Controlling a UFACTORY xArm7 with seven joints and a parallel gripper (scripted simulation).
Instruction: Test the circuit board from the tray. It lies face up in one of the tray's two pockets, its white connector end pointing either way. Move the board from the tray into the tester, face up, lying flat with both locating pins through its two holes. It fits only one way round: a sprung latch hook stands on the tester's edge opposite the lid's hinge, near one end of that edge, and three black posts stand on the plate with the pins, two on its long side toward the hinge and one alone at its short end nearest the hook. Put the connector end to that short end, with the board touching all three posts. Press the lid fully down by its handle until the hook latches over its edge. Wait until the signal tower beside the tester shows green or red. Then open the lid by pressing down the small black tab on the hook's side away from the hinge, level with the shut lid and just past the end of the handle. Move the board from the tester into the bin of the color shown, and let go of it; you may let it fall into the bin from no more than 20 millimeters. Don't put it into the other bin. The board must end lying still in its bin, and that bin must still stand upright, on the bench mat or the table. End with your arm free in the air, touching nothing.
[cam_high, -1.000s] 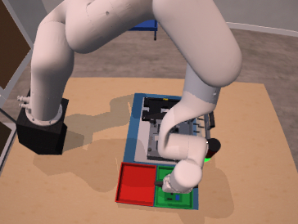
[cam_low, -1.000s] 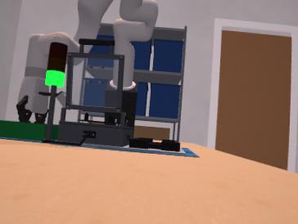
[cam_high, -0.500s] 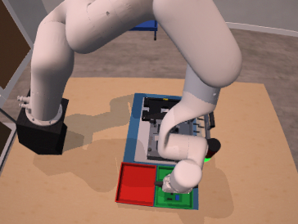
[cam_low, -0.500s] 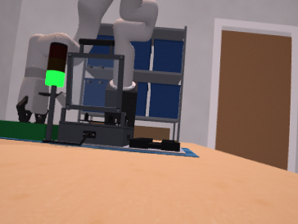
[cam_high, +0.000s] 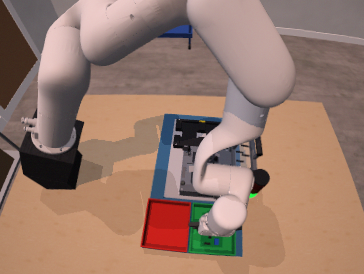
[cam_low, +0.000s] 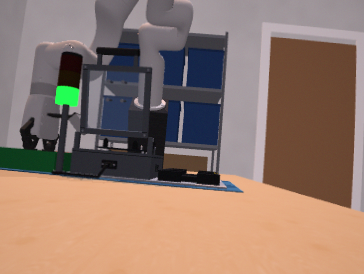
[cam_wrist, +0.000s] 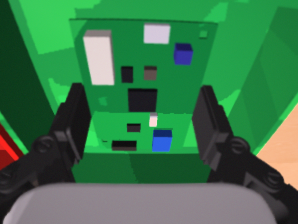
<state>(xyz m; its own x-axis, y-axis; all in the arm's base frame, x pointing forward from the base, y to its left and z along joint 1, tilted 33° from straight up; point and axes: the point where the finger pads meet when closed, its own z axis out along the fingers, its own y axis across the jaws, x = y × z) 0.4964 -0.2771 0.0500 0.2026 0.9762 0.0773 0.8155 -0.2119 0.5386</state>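
My hand is 1 cm above the green bin. The rest, counted from my hand: red bin 15 cm behind, 4 cm to the left, 1 cm below; tester's plate 1 cm ahead, 21 cm to the left, 5 cm above; green circuit board 1 cm below.
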